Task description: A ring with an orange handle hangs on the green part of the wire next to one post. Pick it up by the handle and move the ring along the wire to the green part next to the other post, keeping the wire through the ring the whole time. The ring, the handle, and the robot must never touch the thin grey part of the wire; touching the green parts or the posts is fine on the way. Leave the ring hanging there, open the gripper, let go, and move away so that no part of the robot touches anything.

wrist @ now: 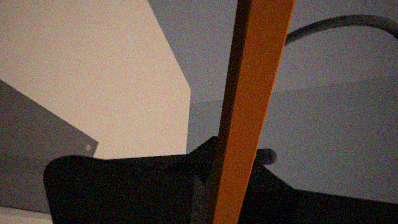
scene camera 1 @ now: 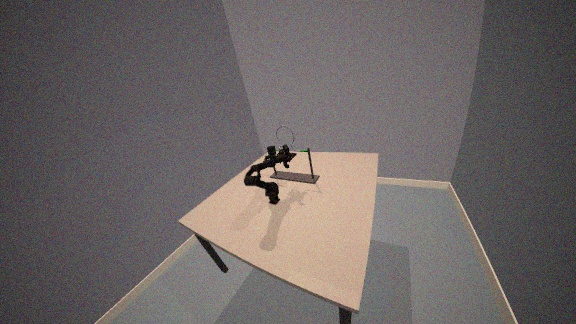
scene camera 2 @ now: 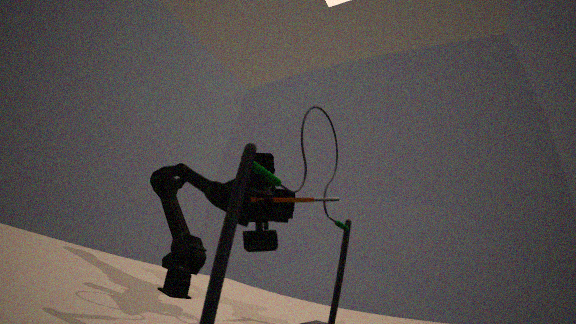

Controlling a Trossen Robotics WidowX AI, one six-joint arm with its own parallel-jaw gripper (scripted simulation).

Labels:
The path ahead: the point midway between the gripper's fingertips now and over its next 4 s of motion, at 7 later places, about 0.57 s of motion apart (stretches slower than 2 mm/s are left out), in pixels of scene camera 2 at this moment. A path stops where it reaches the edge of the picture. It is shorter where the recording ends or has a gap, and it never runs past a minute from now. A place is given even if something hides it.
The gripper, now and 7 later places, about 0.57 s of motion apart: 270,197; 279,243; 293,272; 306,282; 313,283; 317,283; 320,283; 320,290

